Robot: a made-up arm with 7 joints. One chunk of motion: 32 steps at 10 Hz.
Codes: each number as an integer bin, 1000 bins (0 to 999) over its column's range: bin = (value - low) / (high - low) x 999, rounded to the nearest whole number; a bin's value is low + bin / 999 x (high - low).
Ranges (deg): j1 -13..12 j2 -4..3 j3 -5..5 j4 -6..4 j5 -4..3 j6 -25..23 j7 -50..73
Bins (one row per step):
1: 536 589 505 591 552 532 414
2: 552 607 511 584 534 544 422
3: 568 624 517 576 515 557 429
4: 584 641 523 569 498 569 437
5: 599 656 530 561 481 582 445
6: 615 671 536 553 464 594 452
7: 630 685 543 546 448 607 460
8: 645 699 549 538 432 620 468
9: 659 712 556 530 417 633 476
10: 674 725 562 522 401 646 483
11: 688 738 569 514 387 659 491
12: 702 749 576 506 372 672 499
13: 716 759 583 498 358 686 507
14: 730 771 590 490 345 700 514
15: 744 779 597 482 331 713 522
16: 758 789 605 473 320 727 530
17: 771 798 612 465 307 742 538
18: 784 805 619 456 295 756 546
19: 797 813 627 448 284 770 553
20: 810 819 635 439 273 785 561
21: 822 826 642 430 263 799 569
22: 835 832 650 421 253 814 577
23: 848 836 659 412 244 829 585
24: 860 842 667 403 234 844 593
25: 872 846 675 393 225 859 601
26: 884 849 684 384 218 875 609
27: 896 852 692 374 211 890 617
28: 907 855 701 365 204 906 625
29: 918 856 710 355 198 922 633
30: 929 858 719 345 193 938 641
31: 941 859 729 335 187 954 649
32: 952 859 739 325 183 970 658
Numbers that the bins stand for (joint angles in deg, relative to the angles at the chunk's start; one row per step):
1: 0.41 0.13 0.06 -0.08 -0.13 0.56 0.97
2: 0.81 0.25 0.12 -0.15 -0.26 1.14 1.96
3: 1.21 0.37 0.18 -0.23 -0.39 1.76 2.82
4: 1.61 0.49 0.24 -0.30 -0.51 2.34 3.80
5: 1.99 0.60 0.31 -0.38 -0.63 2.96 4.79
6: 2.39 0.70 0.37 -0.46 -0.75 3.54 5.65
7: 2.77 0.80 0.44 -0.53 -0.86 4.17 6.64
8: 3.14 0.90 0.50 -0.61 -0.97 4.79 7.62
9: 3.49 0.99 0.57 -0.69 -1.08 5.41 8.61
10: 3.87 1.08 0.63 -0.77 -1.19 6.04 9.47
11: 4.22 1.17 0.70 -0.85 -1.29 6.66 10.45
12: 4.57 1.25 0.77 -0.93 -1.39 7.29 11.44
13: 4.92 1.32 0.84 -1.02 -1.49 7.96 12.42
14: 5.27 1.40 0.91 -1.10 -1.58 8.63 13.29
15: 5.62 1.46 0.98 -1.18 -1.68 9.26 14.27
16: 5.97 1.53 1.06 -1.27 -1.76 9.93 15.26
17: 6.29 1.59 1.13 -1.35 -1.85 10.65 16.24
18: 6.62 1.64 1.20 -1.44 -1.93 11.32 17.23
19: 6.94 1.70 1.28 -1.52 -2.01 12.00 18.09
20: 7.27 1.74 1.36 -1.61 -2.09 12.72 19.07
21: 7.57 1.79 1.43 -1.70 -2.16 13.39 20.06
22: 7.90 1.83 1.51 -1.79 -2.23 14.11 21.04
23: 8.22 1.86 1.60 -1.88 -2.29 14.83 22.03
24: 8.52 1.90 1.68 -1.97 -2.36 15.55 23.01
25: 8.82 1.93 1.76 -2.07 -2.42 16.27 24.00
26: 9.12 1.95 1.85 -2.16 -2.47 17.04 24.98
27: 9.42 1.97 1.93 -2.26 -2.52 17.76 25.97
28: 9.70 1.99 2.02 -2.35 -2.57 18.53 26.95
29: 9.97 2.00 2.11 -2.45 -2.61 19.30 27.94
30: 10.25 2.01 2.20 -2.55 -2.65 20.07 28.92
31: 10.55 2.02 2.30 -2.65 -2.69 20.84 29.91
32: 10.82 2.02 2.40 -2.75 -2.72 21.61 31.02

